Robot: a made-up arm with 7 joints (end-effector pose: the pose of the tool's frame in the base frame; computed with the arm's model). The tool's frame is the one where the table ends. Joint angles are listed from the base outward.
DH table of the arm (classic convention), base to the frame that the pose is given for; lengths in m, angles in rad. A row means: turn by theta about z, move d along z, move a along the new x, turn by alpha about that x. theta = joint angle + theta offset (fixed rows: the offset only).
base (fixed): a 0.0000; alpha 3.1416; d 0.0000; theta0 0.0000
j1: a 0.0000; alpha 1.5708; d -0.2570; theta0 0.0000
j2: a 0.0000; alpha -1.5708; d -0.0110; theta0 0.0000
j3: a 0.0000; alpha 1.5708; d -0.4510; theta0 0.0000
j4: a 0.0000; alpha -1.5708; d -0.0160; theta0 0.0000
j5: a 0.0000; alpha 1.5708; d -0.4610; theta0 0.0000
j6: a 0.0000; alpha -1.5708; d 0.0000; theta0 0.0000
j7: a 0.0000; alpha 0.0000; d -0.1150; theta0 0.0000
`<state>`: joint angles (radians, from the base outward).
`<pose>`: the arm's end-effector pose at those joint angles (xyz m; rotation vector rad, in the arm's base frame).
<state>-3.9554 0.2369 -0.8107 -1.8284 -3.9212 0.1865 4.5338</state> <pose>-0.1221 0.4995 0.6229 0.7542 -1.4885 2.0150</pose>
Working (the frame after each row of the table, in the pose's form):
after base (fixed): 0.0000 0.0000 0.0000 -3.1416 0.0000 0.0000
after j1: 0.0000 0.0000 0.2570 -0.7504 1.7413 -1.7413
after j2: -0.0080 0.0076 0.2570 -1.1560 2.6824 0.1376
after j3: -0.0807 -0.0694 0.6954 -0.9905 1.1231 -1.1225
after j4: -0.0964 -0.0700 0.6927 1.0790 -1.2518 1.3994
after j5: -0.1073 0.3889 0.6506 1.4260 -0.1078 -2.7259
after j6: -0.1073 0.3889 0.6506 0.6138 1.4288 -1.7072

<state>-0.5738 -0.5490 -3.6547 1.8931 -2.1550 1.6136 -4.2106</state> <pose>-0.2508 -0.5226 0.3844 -2.2918 0.6040 0.8312</pose>
Working (the frame after each row of the table, in the pose's form):
after base (fixed): 0.0000 0.0000 0.0000 -3.1416 0.0000 0.0000
after j1: 0.0000 0.0000 0.2570 -1.5236 -0.4495 0.4495
after j2: 0.0060 -0.0092 0.2570 -2.7667 -0.8163 -0.7791
after j3: -0.1917 -0.1370 0.6417 -0.3806 1.3966 -1.3689
after j4: -0.2049 -0.1289 0.6376 -0.6038 0.5559 0.8680
after j5: -0.2973 -0.4442 0.3143 0.5883 -1.0067 -0.6217
after j6: -0.2973 -0.4442 0.3143 -1.5947 -1.5732 -0.2655

